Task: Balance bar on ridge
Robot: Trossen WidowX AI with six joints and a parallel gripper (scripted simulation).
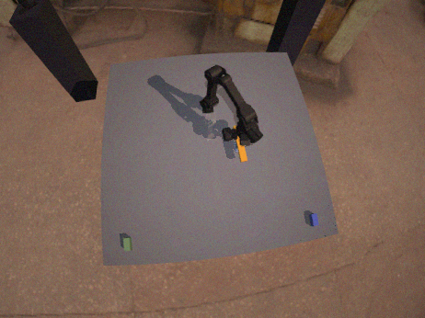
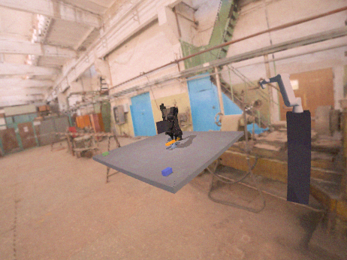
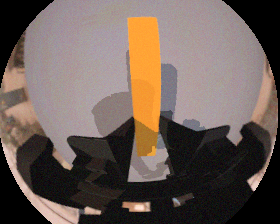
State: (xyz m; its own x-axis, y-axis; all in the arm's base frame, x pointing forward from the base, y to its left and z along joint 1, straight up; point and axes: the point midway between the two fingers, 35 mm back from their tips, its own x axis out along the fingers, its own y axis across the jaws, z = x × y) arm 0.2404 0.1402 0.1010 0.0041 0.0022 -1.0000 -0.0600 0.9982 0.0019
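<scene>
Right now my gripper tip is 3 cm short of the bar. The rest, counted from my gripper tip: green block 64 cm to the right, 50 cm ahead, 5 cm below; blue block 50 cm ahead, 36 cm to the left, 5 cm below.
</scene>
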